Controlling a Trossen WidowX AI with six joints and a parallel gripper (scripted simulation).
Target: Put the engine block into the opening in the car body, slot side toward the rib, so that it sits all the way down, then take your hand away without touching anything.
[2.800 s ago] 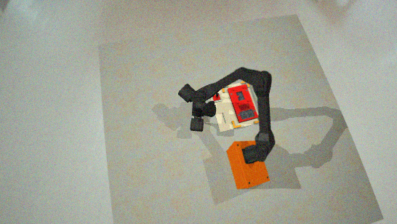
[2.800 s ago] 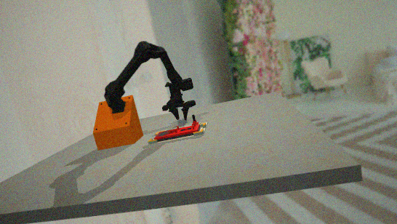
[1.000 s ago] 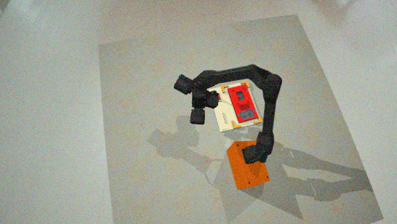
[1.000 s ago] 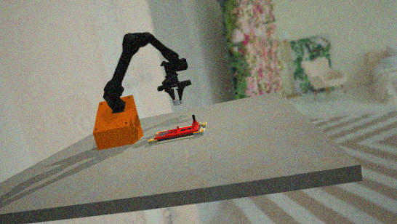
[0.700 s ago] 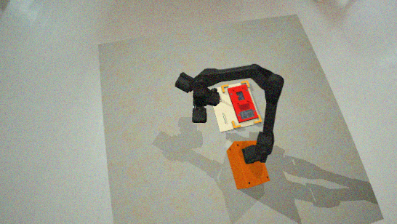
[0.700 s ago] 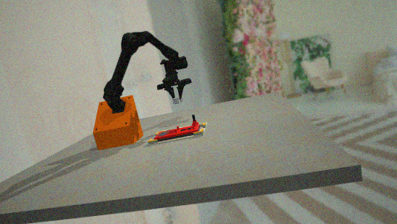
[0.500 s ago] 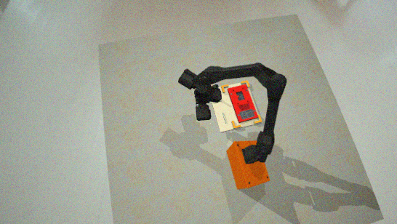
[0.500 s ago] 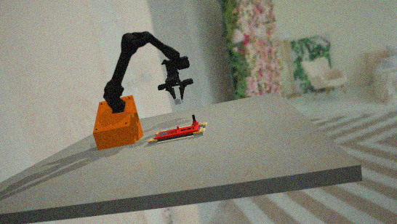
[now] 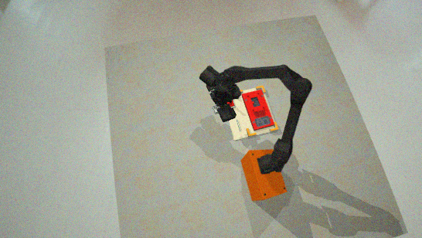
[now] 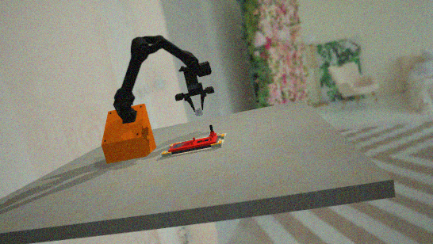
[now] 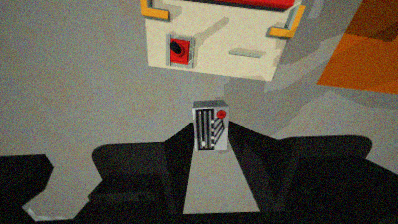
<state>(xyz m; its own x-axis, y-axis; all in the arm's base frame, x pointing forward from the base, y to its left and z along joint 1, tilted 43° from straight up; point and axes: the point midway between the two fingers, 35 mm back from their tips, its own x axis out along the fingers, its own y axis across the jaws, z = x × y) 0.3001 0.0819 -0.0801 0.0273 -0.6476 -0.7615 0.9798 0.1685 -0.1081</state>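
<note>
Right now the cream base plate is 18 cm to the right of my gripper tip and 12 cm below it. Round my gripper tip: engine block 1 cm below; then black peg 6 cm ahead, 8 cm to the right, 9 cm below.
</note>
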